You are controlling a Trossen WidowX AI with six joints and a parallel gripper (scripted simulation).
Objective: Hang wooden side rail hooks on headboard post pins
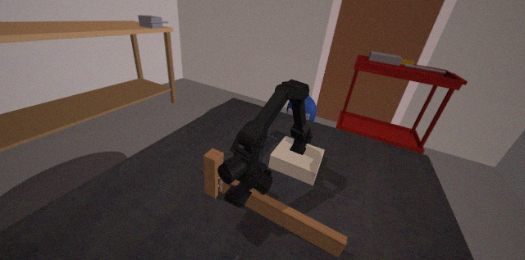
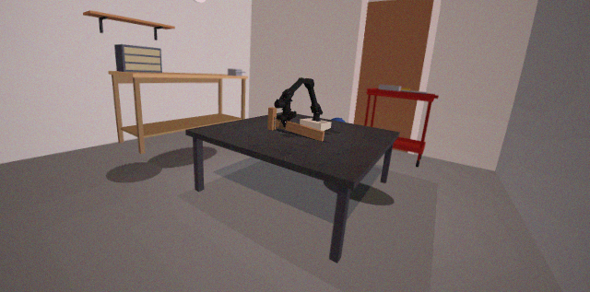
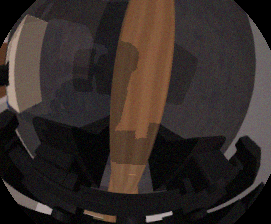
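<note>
Right now my gripper tip is 14 cm to the left of the wooden headboard post and 4 cm below it.
</note>
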